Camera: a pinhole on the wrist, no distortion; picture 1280 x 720 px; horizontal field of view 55.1 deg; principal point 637.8 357.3 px. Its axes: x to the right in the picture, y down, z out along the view. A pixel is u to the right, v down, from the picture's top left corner.
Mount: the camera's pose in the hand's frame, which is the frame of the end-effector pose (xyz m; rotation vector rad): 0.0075 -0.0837 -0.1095 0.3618 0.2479 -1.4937
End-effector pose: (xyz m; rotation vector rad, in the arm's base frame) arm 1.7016 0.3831 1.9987 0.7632 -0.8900 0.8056
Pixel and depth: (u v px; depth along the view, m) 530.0 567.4 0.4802
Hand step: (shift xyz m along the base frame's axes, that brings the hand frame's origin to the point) 0.0853 -0.3891 0.1487
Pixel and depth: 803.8 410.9 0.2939
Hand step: 0.1457 -0.2332 0.0134
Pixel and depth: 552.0 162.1 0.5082
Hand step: 0.0371 -0.4534 0.0039
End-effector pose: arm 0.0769 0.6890 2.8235 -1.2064 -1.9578 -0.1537
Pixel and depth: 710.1 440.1 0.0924
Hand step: -0.0851 -0.0729 0.0594
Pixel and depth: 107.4 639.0 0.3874
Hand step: -0.2539 0.1567 -0.1468
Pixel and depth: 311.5 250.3 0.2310
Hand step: -0.1572 -0.0230 -0.0698
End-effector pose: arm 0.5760 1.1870 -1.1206 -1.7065 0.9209 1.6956
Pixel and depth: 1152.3 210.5 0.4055
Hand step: 0.1961 0.4012 0.0135
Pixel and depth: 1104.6 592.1 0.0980
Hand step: 0.1410 0.0673 -0.0334
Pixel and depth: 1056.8 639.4 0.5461
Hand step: 0.1551 0.5337 -0.1629
